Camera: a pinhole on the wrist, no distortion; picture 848 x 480 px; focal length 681.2 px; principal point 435.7 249.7 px. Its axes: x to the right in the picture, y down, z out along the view. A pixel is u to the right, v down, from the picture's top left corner.
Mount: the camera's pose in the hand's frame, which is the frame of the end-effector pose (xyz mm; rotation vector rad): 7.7 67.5 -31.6 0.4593 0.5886 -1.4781
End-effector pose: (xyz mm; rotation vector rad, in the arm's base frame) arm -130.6 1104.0 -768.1 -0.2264 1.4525 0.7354
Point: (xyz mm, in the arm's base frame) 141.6 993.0 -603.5
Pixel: outside the picture
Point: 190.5 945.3 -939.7
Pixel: 799.2 338.3
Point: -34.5 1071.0 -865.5
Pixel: 782.2 460.8
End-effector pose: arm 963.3 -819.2 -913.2 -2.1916 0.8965 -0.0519
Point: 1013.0 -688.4 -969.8
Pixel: 398.5 64.2
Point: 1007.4 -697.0 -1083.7
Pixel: 45.1 156.4
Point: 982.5 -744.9 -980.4
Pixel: 302.5 79.1
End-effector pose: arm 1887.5 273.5 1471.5 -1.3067 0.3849 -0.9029
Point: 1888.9 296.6 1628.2
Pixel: 811.7 234.2
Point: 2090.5 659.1 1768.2
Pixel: 314.0 64.9
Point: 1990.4 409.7 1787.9
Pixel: 572.2 236.2
